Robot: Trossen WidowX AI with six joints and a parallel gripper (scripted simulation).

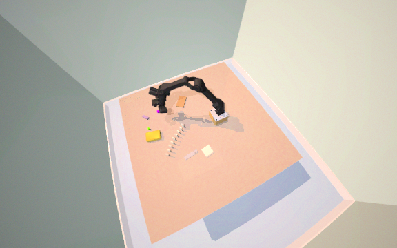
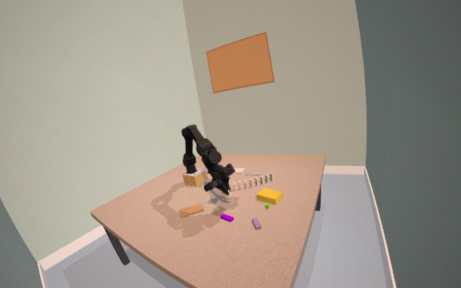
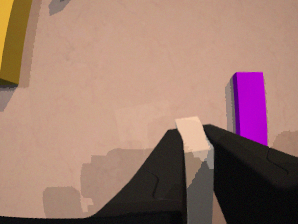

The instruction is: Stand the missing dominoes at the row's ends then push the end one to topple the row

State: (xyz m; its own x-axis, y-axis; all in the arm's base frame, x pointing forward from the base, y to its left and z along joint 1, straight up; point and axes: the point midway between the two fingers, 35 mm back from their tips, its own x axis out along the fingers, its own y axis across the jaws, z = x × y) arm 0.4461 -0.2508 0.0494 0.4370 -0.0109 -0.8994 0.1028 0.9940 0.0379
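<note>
Right now my gripper tip is 10 cm above the magenta block and 6 cm to the left of it. Also, from my gripper tip: lilac block 16 cm ahead, 10 cm below, 7 cm to the right; then yellow block 16 cm to the left, 14 cm ahead, 9 cm below; then small green cube 16 cm ahead, 9 cm below, 7 cm to the left.
</note>
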